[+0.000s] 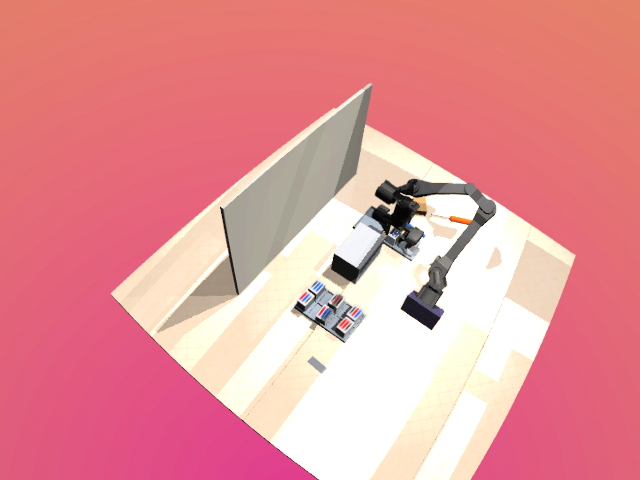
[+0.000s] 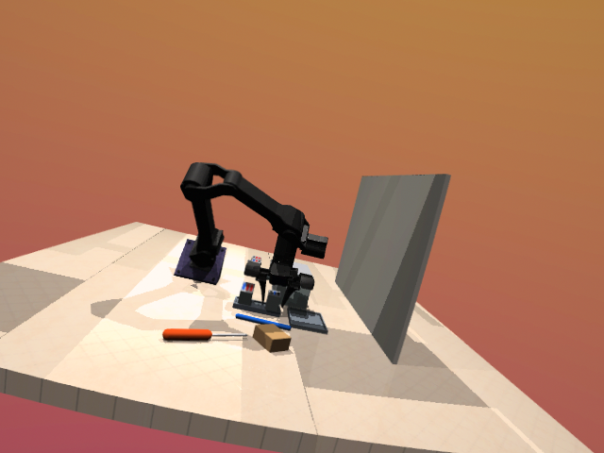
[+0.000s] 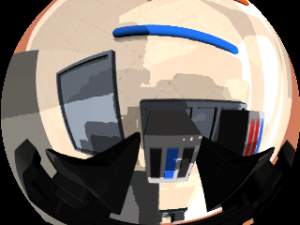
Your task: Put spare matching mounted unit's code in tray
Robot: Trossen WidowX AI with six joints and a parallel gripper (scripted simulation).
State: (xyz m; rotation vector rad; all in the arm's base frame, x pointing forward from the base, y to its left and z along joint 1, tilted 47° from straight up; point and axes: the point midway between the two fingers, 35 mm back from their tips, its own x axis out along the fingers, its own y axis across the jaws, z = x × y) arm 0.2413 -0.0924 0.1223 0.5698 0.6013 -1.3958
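My gripper tip is now 4 cm past the grey rack and 1 cm above it. From my gripper tip the other things lie so: flat grey tray: 10 cm ahead, 1 cm to the right, 1 cm below; mounted unit: 4 cm ahead, 17 cm to the left, 3 cm above; blue pen: 1 cm behind, 10 cm to the right, 1 cm below.
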